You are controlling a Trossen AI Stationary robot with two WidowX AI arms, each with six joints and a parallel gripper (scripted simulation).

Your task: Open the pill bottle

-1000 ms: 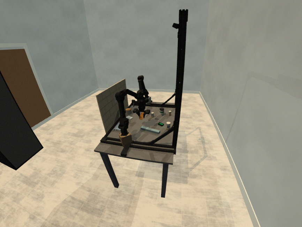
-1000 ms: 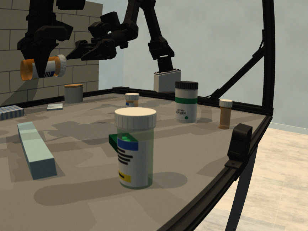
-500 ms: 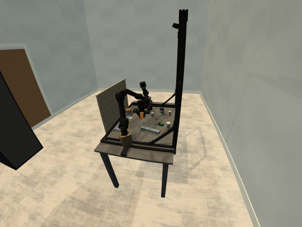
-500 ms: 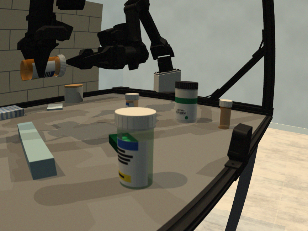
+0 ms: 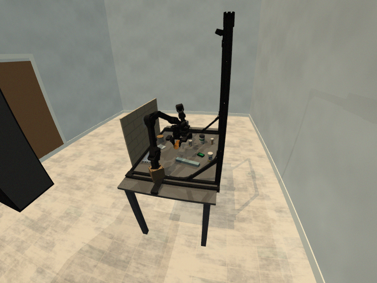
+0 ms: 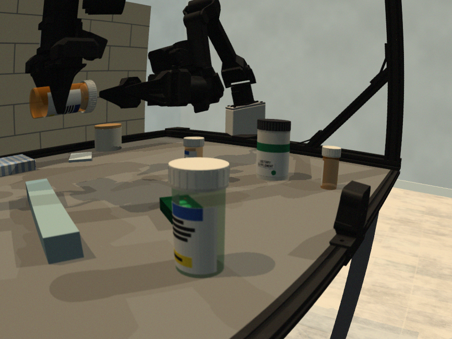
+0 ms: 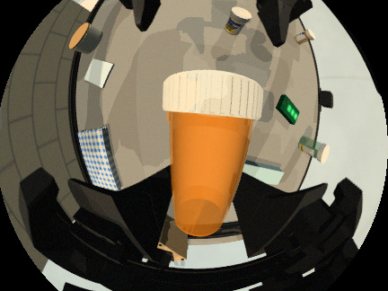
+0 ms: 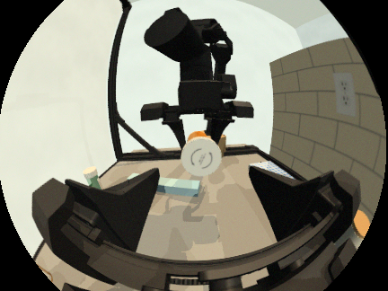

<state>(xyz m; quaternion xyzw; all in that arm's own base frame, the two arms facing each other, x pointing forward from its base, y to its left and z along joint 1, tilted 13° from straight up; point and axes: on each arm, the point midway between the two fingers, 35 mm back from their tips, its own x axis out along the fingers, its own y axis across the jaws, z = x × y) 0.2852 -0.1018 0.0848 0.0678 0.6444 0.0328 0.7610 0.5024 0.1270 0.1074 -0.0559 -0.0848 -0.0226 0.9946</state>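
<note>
My right gripper is now 9 cm to the right of the white ribbed cap. From my right hand the other things lie so: brick wall panel: 38 cm ahead, 8 cm above; cork-lidded jar: 29 cm ahead, 15 cm to the right, 12 cm below; pale blue block: 10 cm behind, 21 cm to the left, 14 cm below.
The white ribbed cap lies 60 mm to the right of my left hand and 10 mm below it. Round my left hand: brick wall panel 370 mm ahead, 140 mm to the right, 70 mm above; then cork-lidded jar 280 mm ahead, 290 mm to the right, 120 mm below; then pale blue block 100 mm behind, 70 mm to the left, 140 mm below.
</note>
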